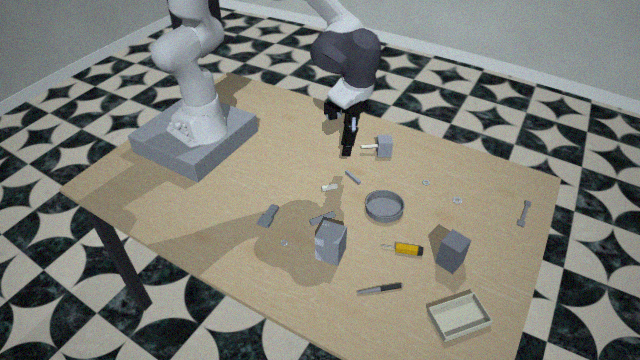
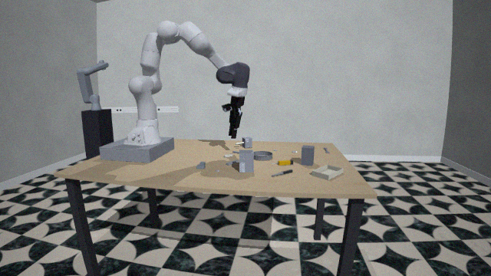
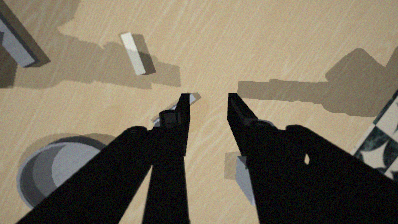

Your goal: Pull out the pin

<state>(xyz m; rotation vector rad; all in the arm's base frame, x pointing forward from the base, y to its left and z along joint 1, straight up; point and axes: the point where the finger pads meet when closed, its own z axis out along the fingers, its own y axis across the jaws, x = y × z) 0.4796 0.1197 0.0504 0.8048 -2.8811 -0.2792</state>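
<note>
Right now my hand is 3 cm short of the cream pin, 15 cm to the right of it and 10 cm above it. The rest, counted from my hand: round grey dish 18 cm ahead, 8 cm to the right, 12 cm below; short grey bar 3 cm ahead, 1 cm to the right, 12 cm below; small grey block 6 cm ahead, 16 cm to the left, 10 cm below.
</note>
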